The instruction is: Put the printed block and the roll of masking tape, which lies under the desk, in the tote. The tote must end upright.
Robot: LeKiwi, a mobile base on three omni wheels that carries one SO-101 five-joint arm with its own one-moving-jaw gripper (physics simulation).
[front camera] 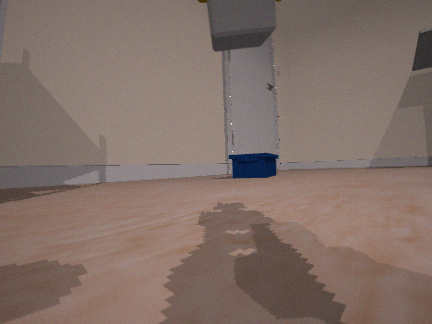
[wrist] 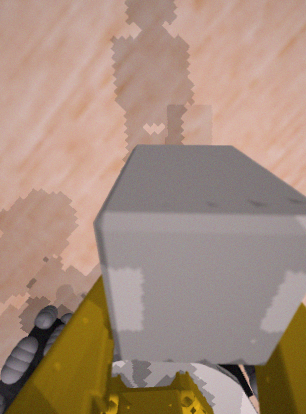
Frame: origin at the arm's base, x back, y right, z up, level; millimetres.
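Seen in the pictures: hand, tool point: (wrist: 129, 268); arm's base, link origin: (wrist: 148, 397).
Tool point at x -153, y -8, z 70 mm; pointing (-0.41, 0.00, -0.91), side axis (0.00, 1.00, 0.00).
Observation:
Pixels of each thing's top centre, then the offset from my tool point to it. Level surfaces: height alone.
- grey printed block, top centre: (wrist: 238, 301) dx -15, dy +18, dz +41 mm
- blue tote, top centre: (front camera: 255, 155) dx -1050, dy +190, dz -39 mm
- wood-look floor, surface height: dz -159 mm
The grey printed block (front camera: 242, 22) (wrist: 200, 280) is held between the yellow jaws of my gripper (wrist: 187, 330), which press on its two sides. In the front camera view the block hangs at the top, high above the floor, and small yellow bits of the jaws show above it. The blue tote (front camera: 254, 166) stands upright on the floor in front of the door, a little right of the middle, some way off. Its inside is hidden from this low angle. The roll of masking tape does not show in either view.
A white door (front camera: 252, 100) stands behind the tote, with a pale baseboard (front camera: 150, 173) along the wall. Part of a dark grey panel (front camera: 423, 52) shows at the right edge. Shadows lie on the wood-look floor (front camera: 125, 220) (wrist: 60, 90). A black and grey wheel (wrist: 20, 360) shows at lower left in the wrist view.

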